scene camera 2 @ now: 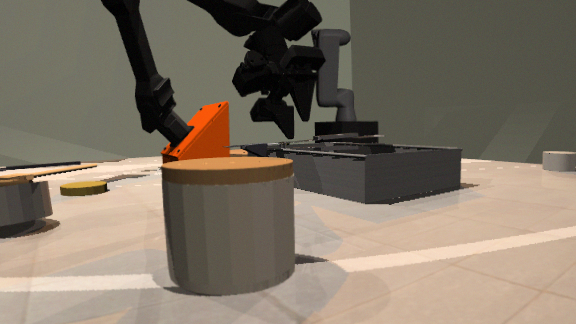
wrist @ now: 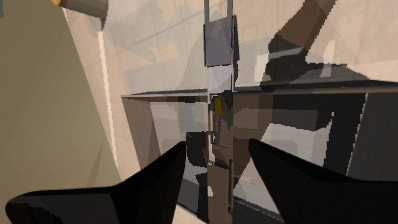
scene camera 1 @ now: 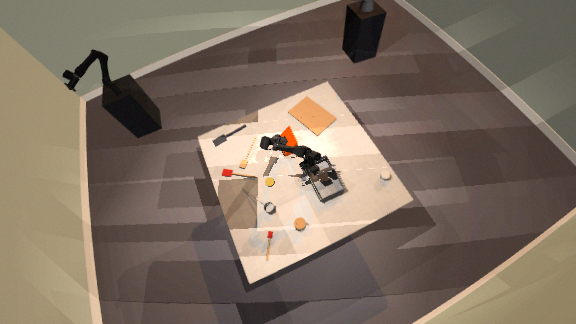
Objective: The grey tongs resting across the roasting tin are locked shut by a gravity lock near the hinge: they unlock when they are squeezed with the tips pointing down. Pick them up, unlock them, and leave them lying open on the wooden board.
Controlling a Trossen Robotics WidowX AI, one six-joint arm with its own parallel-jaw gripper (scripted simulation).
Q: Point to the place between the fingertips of my gripper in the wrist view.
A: At 216, 144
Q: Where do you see a cork-topped canister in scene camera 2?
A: At 229, 221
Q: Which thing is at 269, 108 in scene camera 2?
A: My gripper.
